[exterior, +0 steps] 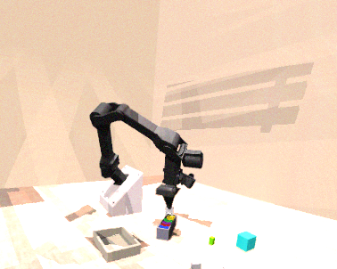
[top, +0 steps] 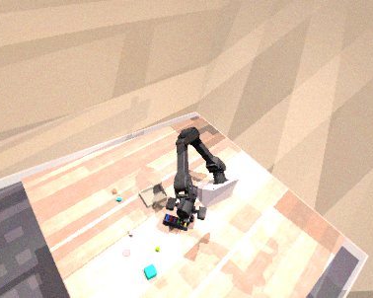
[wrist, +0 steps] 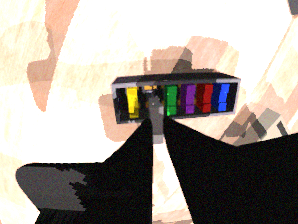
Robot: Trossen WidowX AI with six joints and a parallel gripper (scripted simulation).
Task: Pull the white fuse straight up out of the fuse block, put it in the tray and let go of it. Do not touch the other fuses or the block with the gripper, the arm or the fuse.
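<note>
Right now my gripper tip is 22 cm to the left of the grey tray, 7 cm above it and 1 cm short of it. From my gripper tip the other things lie so: small green piece 17 cm ahead, 7 cm below, 3 cm to the left; white fuse 1 cm below; cyan cube 26 cm ahead, 9 cm to the left, 6 cm below.
</note>
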